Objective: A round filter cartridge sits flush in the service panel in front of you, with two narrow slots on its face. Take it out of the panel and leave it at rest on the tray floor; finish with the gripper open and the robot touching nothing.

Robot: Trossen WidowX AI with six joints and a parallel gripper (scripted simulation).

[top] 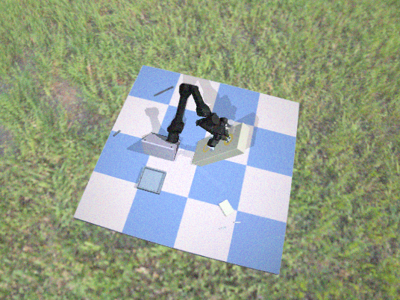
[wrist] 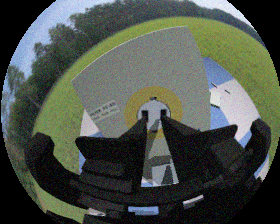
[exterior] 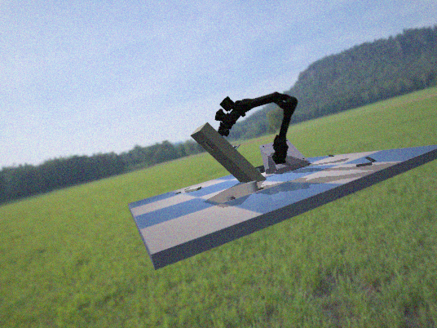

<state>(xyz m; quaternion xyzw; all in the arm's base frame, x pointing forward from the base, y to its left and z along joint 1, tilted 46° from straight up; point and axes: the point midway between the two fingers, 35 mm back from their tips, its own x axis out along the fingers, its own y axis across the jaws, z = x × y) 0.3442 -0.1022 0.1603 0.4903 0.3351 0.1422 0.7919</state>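
The round grey filter cartridge is 20 mm ahead of my gripper tip and 10 mm below it. Round my gripper tip: tray: 360 mm behind, 330 mm to the right, 270 mm below; then white block: 310 mm to the right, 270 mm below, 140 mm ahead.
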